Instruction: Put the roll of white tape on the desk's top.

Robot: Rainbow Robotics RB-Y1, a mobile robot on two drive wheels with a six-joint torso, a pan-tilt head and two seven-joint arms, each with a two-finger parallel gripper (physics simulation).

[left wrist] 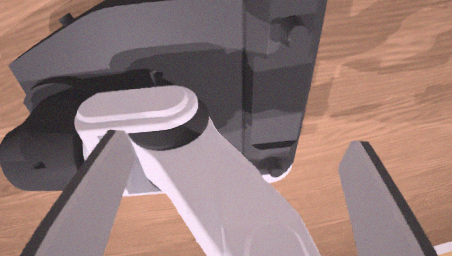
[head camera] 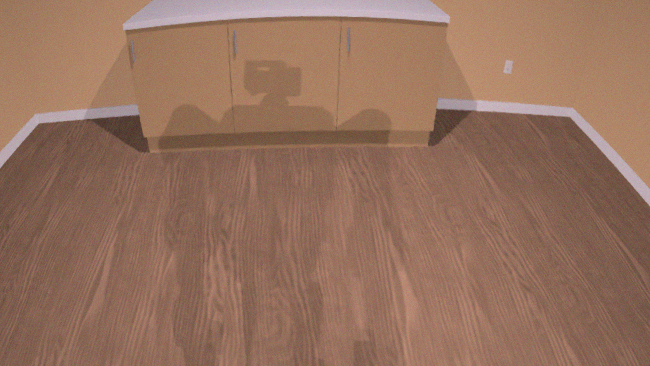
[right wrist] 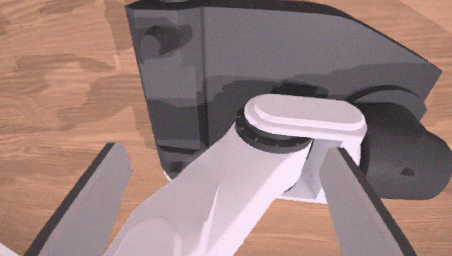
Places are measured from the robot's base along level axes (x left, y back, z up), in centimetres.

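Where they show: left gripper, fingertip midpoint: [left wrist: 236, 149]; right gripper, fingertip midpoint: [right wrist: 225, 158].
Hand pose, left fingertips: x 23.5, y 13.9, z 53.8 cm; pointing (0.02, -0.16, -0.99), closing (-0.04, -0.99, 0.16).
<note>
After its pixels a point has its place.
The roll of white tape and the desk do not show in the head view or in either wrist view. My left gripper [left wrist: 236, 149] {x 23.5, y 13.9, z 53.8 cm} is open, its two grey fingers wide apart with no object between them; my own white arm and dark base show behind them. My right gripper [right wrist: 225, 158] {x -22.1, y 17.1, z 53.5 cm} is open too, its fingers wide apart with no object between them, above my arm and base. Neither gripper shows in the head view.
A wooden cabinet [head camera: 285, 117] {x 30.8, y -207.3, z 24.7 cm} with a white top [head camera: 300, 9] {x 22.3, y -206.3, z 91.0 cm} and three doors stands against the far wall, straight ahead. My shadow falls on its doors. Walls with white baseboards [head camera: 510, 108] {x -139.2, y -286.9, z 4.1 cm} run on both sides. Wood floor [head camera: 300, 225] {x 16.2, y -144.8, z 0.0 cm} lies before the cabinet.
</note>
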